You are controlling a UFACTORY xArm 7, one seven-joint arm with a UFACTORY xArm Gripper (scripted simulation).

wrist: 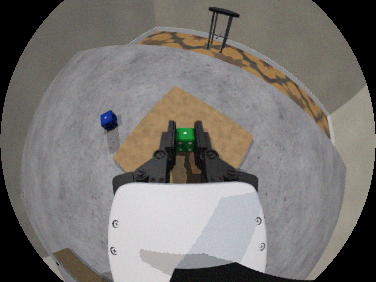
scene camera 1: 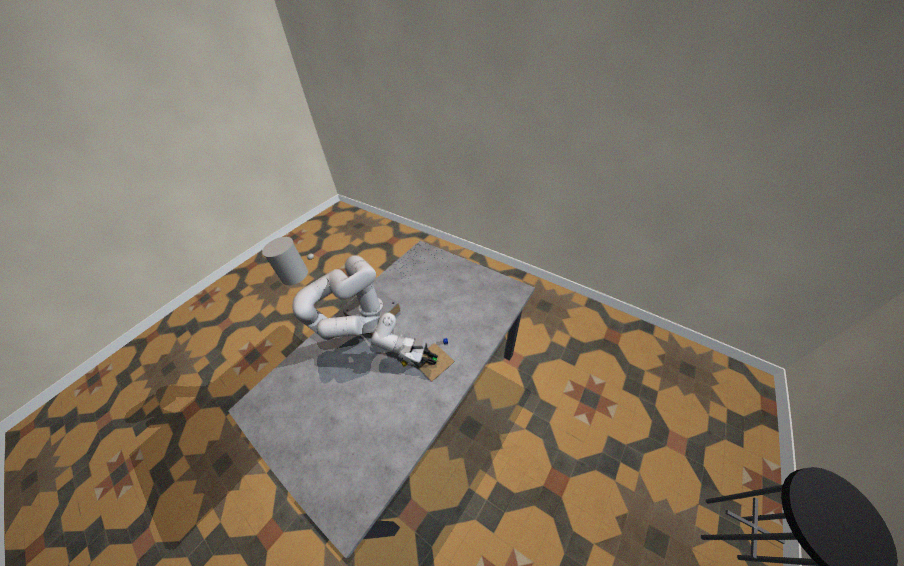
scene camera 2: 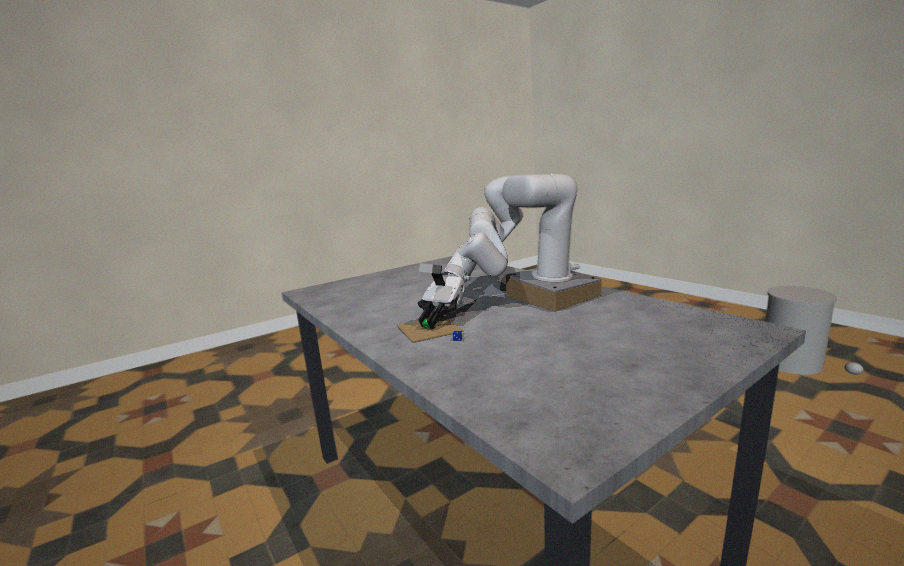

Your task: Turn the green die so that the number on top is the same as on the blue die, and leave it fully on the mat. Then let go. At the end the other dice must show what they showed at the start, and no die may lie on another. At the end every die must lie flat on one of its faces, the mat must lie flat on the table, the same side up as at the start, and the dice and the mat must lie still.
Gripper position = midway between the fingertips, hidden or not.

Note:
In view: the gripper (scene camera 1: pixel 436 360) and a mat (scene camera 2: pixel 413 330).
The mat also shows in the wrist view (wrist: pixel 231 141). The gripper is seen too in the wrist view (wrist: pixel 185 130).

